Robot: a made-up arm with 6 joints.
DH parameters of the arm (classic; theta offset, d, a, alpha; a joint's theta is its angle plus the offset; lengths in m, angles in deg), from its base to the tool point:
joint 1: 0 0.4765 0.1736 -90
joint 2: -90 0 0.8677 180
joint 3: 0 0 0.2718 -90
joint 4: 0 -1.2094 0 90
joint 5: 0 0 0 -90
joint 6: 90 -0.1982 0 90
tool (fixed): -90 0 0 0
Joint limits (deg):
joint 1: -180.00..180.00
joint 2: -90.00..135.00
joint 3: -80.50..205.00
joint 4: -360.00..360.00
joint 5: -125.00..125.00
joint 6: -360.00..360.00
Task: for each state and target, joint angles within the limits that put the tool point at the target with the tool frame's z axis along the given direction. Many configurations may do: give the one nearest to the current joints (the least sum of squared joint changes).
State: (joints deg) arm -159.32 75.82 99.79 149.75 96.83 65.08
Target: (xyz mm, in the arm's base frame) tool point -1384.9 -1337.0 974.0 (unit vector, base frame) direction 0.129 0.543 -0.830
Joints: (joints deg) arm -140.91 109.37 142.03 123.88 91.82 34.84
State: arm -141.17 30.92 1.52 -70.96 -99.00 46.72
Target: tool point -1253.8 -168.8 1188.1 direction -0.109 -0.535 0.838
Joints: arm -179.42 -4.73 -20.41 -55.45 -106.90 96.98
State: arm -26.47 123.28 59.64 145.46 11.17 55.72
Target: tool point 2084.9 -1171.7 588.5 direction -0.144 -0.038 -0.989
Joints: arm -30.19 104.96 109.20 137.24 15.39 47.86
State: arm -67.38 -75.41 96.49 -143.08 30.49 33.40
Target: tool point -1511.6 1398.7 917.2 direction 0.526 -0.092 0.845
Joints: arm -42.66 -70.82 93.56 -185.85 12.07 -11.07
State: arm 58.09 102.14 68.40 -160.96 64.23 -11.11
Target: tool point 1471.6 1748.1 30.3 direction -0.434 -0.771 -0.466
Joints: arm 51.61 116.17 107.96 -154.75 53.57 -7.16
